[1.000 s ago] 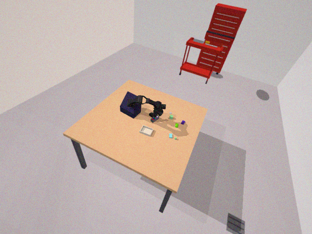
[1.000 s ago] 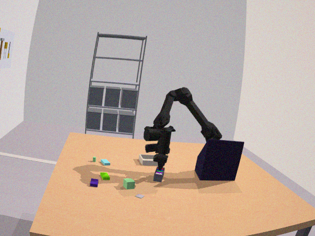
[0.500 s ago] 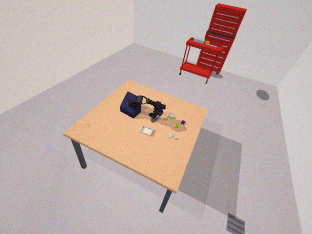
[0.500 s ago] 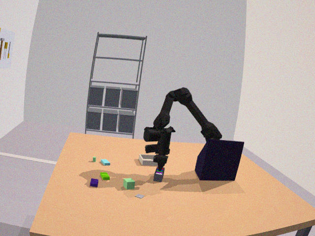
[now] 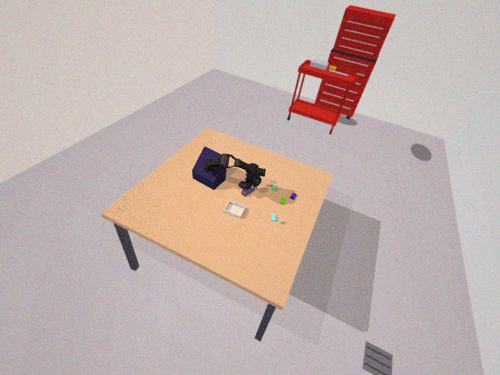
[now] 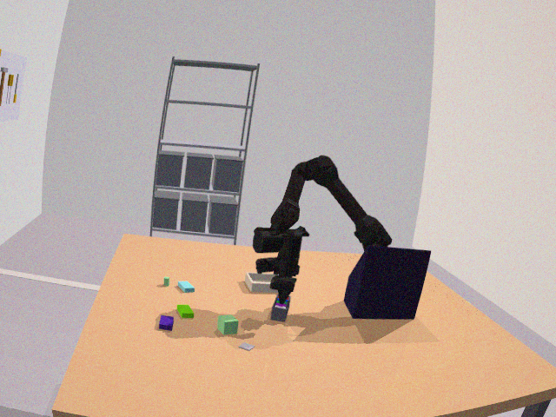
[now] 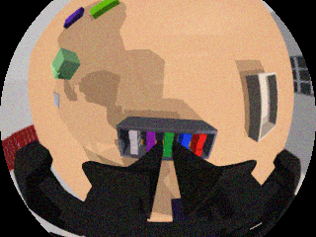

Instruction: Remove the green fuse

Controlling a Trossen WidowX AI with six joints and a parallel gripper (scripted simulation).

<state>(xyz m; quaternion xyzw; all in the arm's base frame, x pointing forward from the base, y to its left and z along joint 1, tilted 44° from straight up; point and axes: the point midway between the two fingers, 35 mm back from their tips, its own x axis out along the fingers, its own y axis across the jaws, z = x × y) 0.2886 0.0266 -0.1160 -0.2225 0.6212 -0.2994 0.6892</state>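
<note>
My gripper tip is now 22 cm to the left of the white tray, 4 cm short of it and 3 cm above it. From my gripper tip the other things lie so: green fuse: 1 cm below; then green cube: 17 cm to the left, 14 cm ahead, 2 cm below; then small grey plate: 24 cm to the left, 9 cm ahead, 3 cm below.
</note>
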